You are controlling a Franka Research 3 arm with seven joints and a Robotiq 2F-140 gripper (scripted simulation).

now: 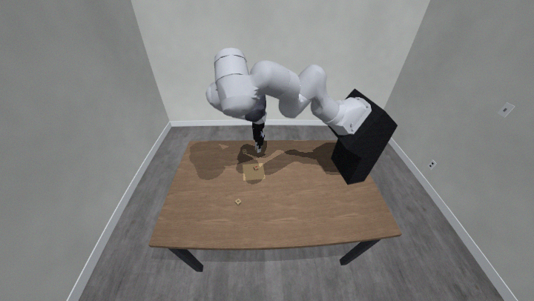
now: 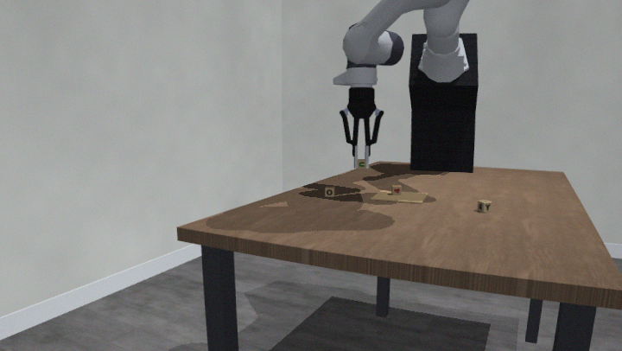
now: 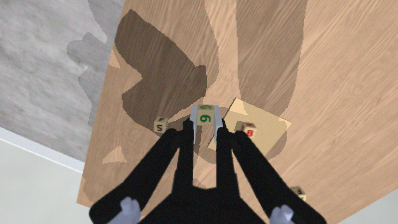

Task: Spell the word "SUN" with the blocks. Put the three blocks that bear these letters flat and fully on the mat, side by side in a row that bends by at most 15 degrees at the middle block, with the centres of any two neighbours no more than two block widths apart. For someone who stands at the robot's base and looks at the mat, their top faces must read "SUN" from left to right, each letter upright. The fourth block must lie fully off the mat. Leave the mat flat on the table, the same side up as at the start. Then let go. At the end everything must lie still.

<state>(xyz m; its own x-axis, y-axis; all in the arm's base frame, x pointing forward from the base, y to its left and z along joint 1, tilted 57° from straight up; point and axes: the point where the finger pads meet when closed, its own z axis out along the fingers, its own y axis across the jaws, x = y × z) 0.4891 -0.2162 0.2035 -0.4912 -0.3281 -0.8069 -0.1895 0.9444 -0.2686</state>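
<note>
The S block lies 9 cm ahead of my hand, 7 cm to the right of it and 9 cm below it. Also, from my hand: U block (2 cm below); then tan mat (5 cm ahead, 13 cm to the left, 10 cm below).
</note>
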